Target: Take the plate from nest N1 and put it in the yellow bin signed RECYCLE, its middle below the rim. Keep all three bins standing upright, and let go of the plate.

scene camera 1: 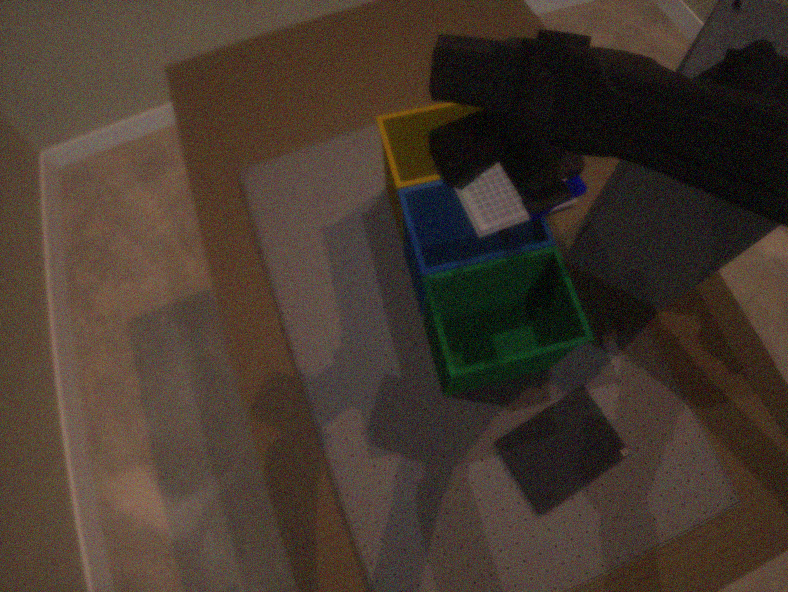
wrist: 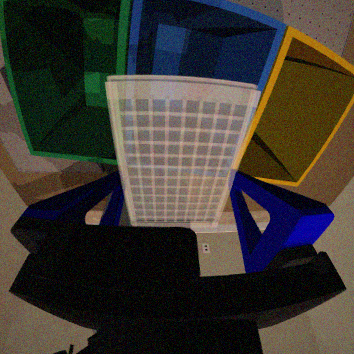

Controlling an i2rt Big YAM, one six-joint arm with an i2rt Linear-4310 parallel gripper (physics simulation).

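Places are measured from the arm's base along level axes (x ahead, y left, z up), in millimetres.
Pixels of known places: gripper, between the fingertips: (scene camera 1: 518, 188) (wrist: 176, 175).
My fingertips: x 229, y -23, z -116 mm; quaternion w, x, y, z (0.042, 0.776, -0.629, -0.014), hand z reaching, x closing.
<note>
Behind a point stands the place of what it marks.
A pale well plate with a grid (scene camera 1: 494, 200) (wrist: 177, 145) is held between the two blue fingers of my gripper (wrist: 176, 175) @(x 229, y -23, z -116 mm), which is shut on its long sides. In the scene view the plate shows above the blue bin; the black arm hides most of the gripper. The yellow bin (scene camera 1: 413, 149) @(x 314, y -221, z -264 mm) (wrist: 316, 120) @(x 289, y -222, z -212 mm) stands upright at the far end of the row, partly hidden by the arm. In the wrist view it lies to the right of the plate. The RECYCLE sign cannot be read in either view.
The blue bin (scene camera 1: 439, 219) @(x 303, y -89, z -274 mm) (wrist: 215, 50) @(x 332, y -81, z -356 mm) and the green bin (scene camera 1: 509, 305) @(x 214, y 44, z -356 mm) (wrist: 55, 85) @(x 249, y 157, z -258 mm) stand upright in a row with the yellow one. A dark square nest (scene camera 1: 560, 449) @(x 205, y 278, z -347 mm) lies on the grey perforated board (scene camera 1: 535, 548) @(x 276, y 402, z -359 mm) near the green bin. A dark panel (scene camera 1: 662, 235) @(x 26, y 44, z -191 mm) is beside the bins.
</note>
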